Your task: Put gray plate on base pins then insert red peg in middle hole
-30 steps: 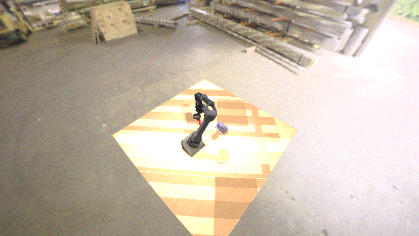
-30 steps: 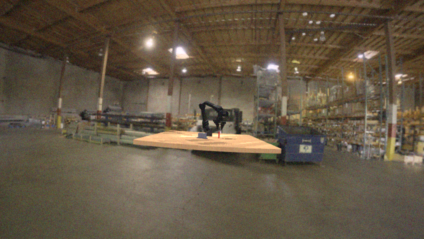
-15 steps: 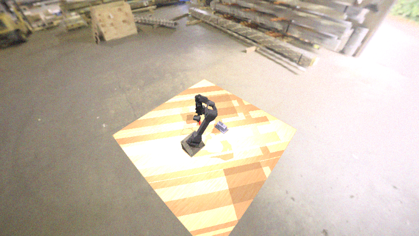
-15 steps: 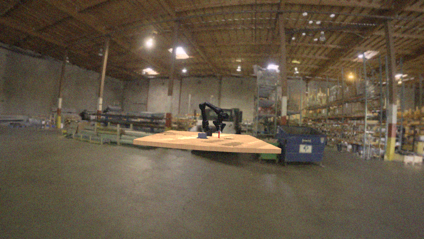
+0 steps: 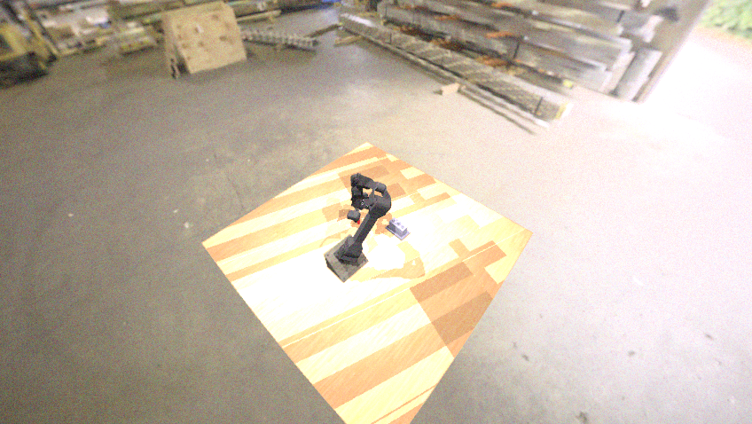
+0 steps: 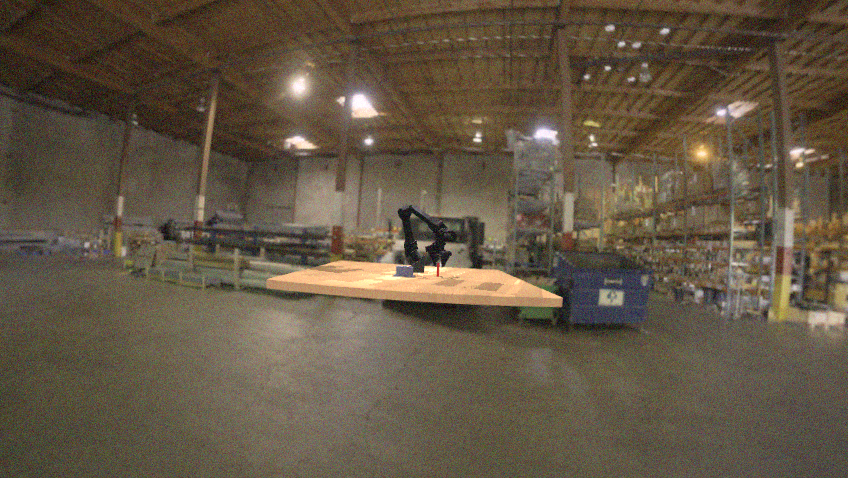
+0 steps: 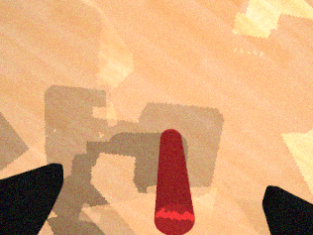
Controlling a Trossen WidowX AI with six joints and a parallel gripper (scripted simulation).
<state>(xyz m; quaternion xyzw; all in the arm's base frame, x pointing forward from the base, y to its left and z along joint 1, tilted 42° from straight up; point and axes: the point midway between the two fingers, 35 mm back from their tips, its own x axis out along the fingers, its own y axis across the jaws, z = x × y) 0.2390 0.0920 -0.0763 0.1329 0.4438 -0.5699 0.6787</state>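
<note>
Right now my gripper tip is 20 mm above the red peg. From my gripper tip the other things lie so: gray plate 100 mm ahead, 200 mm to the right, 10 mm below.
</note>
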